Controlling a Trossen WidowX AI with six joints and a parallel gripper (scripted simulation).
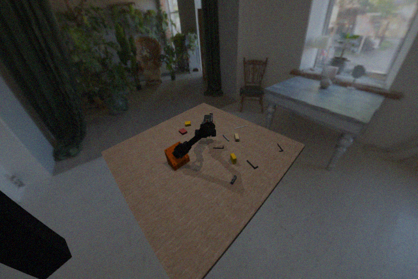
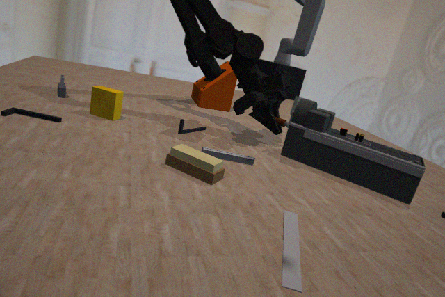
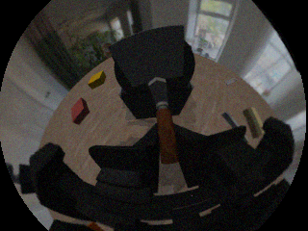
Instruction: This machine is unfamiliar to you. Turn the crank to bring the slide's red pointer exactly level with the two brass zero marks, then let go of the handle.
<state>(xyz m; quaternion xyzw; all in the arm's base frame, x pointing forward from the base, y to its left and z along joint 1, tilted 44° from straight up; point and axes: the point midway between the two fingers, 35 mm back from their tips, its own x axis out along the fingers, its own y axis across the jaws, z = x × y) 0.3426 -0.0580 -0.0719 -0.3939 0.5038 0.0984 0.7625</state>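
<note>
The brown crank handle lies 30 mm above my gripper tip, 10 mm to the right of it and 10 mm behind it. Round my gripper tip: red pointer: 110 mm ahead, 80 mm to the left, 50 mm above; red block: 250 mm to the left, 70 mm behind, 20 mm below; grey bar: 170 mm to the right, 80 mm ahead, 30 mm below.
</note>
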